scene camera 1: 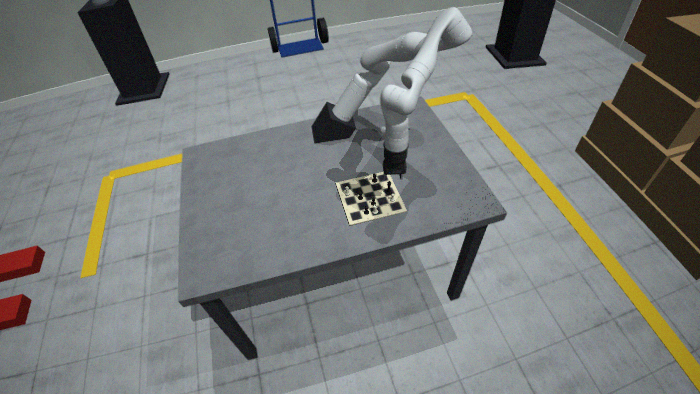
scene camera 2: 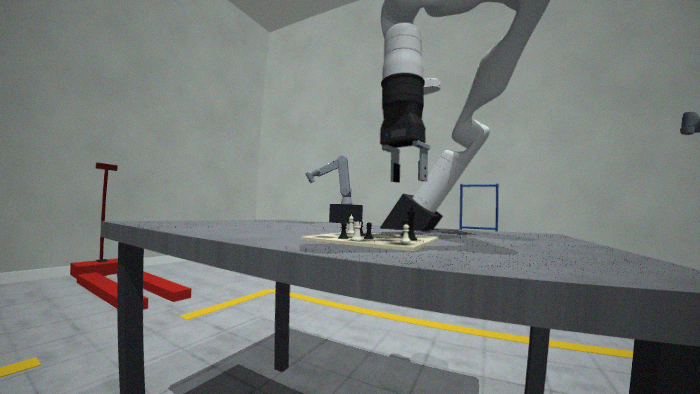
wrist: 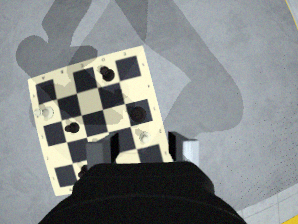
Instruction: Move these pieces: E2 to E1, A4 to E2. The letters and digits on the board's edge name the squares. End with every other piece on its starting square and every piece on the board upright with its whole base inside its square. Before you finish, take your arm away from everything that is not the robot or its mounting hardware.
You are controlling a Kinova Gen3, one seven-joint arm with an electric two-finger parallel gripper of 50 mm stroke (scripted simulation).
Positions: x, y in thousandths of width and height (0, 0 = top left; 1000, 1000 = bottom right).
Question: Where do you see a chessboard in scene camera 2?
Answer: At 545, 610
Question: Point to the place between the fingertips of the gripper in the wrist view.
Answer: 482, 636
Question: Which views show the chessboard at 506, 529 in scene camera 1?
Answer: Scene camera 1, scene camera 2 and the wrist view: all of them.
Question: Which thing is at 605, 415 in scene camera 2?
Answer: The gripper.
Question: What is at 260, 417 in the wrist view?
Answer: A chessboard.
